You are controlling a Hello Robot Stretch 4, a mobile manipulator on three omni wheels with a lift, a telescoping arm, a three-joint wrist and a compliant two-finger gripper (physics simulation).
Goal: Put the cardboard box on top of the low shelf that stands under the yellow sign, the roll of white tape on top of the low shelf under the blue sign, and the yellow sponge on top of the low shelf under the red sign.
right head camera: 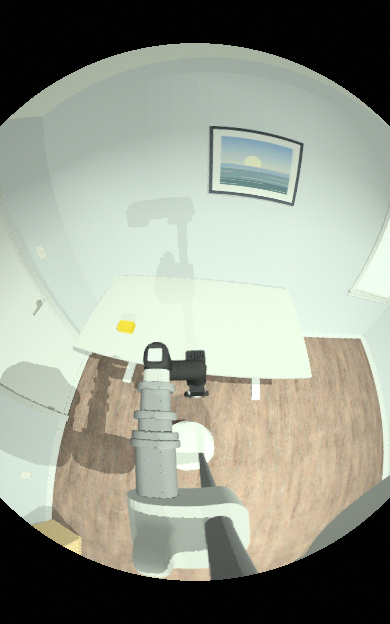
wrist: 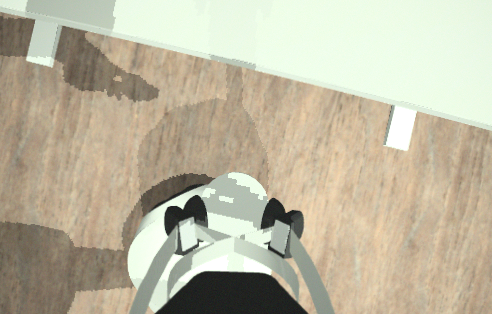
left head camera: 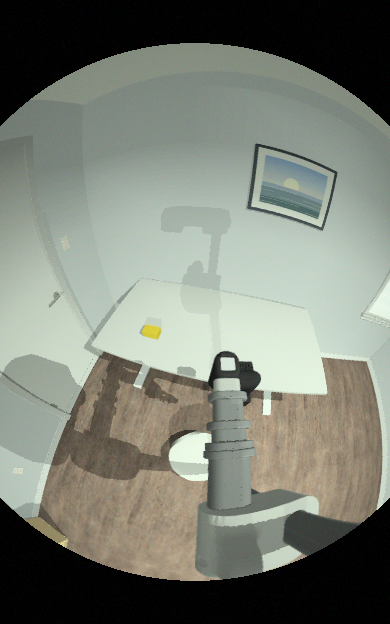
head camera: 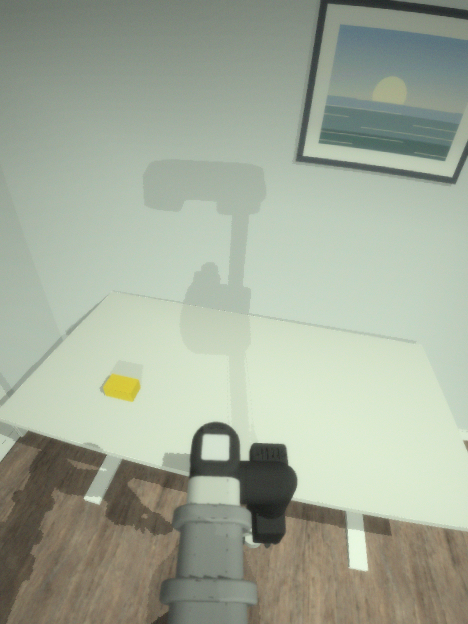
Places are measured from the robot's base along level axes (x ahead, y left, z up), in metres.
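Pixels of known places: gripper, fingertip midpoint: [wrist: 234, 216] [head camera: 252, 540]; robot's base, link origin: [right head camera: 187, 444] [wrist: 207, 244] [left head camera: 195, 454].
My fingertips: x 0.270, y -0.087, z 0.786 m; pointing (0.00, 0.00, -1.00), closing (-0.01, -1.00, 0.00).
Ahead of a thing's pixels: the offset from my fingertips to its top centre. "spot": to the spot under its first point. Level surfaces: height alone.
My gripper [wrist: 234, 216] [right head camera: 196, 394] hangs from the drawn-in arm over the wooden floor, just off the front edge of the white table @[dz -0.094 m] [head camera: 334, 390] [left head camera: 260, 334] [right head camera: 251, 325] [wrist: 320, 40]. It is shut on the roll of white tape @[dx +0.011, dy -0.001, dz +0.025 m] [wrist: 235, 196], which sits between the two fingertips. The yellow sponge @[dx +0.446, dy +0.416, dz -0.049 m] [head camera: 120, 387] [left head camera: 151, 331] [right head camera: 125, 326] lies on the table near its left end, well to the left of the gripper. A tan box-like corner [left head camera: 46, 531] [right head camera: 58, 534] shows at the lower left edge; I cannot tell what it is. No shelves or signs are in view.
My round white base [left head camera: 188, 457] [wrist: 139, 248] stands on the floor below the gripper. White table legs [head camera: 357, 540] [wrist: 400, 128] stand close ahead. A framed sea picture [head camera: 384, 95] hangs on the far wall. A door with a handle @[spot: dx +0.525, dy +1.161, dz +0.113 m] [left head camera: 56, 297] is at the left.
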